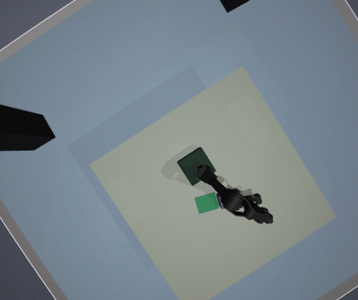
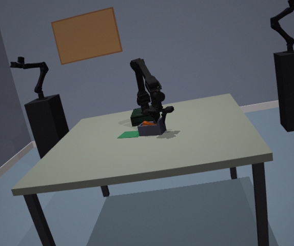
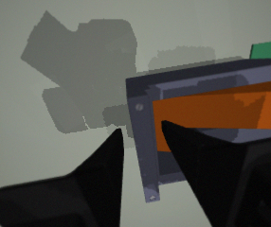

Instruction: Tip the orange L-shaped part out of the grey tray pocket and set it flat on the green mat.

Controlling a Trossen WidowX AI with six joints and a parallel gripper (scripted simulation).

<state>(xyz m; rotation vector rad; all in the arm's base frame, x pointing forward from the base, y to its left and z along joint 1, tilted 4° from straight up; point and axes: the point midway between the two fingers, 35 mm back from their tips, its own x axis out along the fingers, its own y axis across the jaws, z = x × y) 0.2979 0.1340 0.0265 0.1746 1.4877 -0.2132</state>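
The orange L-shaped part lies 20 mm behind my gripper tip, 40 mm to the right of it and 10 mm below it. From my gripper tip the other things lie so: green mat: 60 mm behind, 210 mm to the right, 70 mm below.
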